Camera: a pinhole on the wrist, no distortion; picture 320 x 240 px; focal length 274.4 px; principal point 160.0 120.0 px. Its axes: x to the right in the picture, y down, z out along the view. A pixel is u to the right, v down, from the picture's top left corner.
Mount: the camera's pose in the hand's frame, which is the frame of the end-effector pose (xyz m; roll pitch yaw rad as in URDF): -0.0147 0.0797 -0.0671 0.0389 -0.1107 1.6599
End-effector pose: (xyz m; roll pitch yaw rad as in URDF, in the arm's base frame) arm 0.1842 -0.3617 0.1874 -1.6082 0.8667 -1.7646
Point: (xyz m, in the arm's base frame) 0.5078 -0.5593 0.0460
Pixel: 114.8 7.3
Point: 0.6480 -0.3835 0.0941
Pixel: 196.4 108.3
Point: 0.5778 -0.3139 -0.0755
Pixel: 288.8 36.7
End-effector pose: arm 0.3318 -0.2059 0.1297 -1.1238 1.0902 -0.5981
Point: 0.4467 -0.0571 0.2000
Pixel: 155.1 179.8
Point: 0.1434 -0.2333 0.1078
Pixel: behind the camera
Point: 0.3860 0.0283 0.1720
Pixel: 279.4 197.7
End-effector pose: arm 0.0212 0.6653 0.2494 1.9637 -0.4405 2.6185
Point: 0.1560 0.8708 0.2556
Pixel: 214.2 124.1
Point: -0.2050 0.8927 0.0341
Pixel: outside the picture
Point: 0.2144 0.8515 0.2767
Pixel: 266.2 165.4
